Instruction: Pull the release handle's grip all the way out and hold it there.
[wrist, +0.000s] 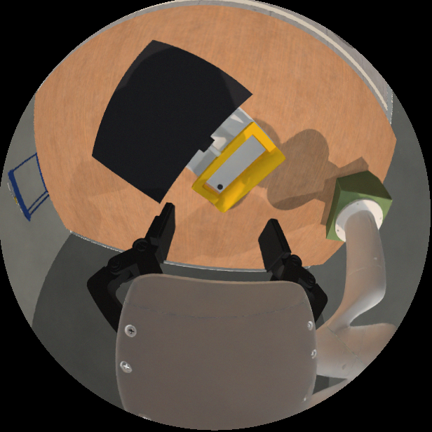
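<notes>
Visible: grey base plate (241, 158), my gripper (221, 222).
</notes>
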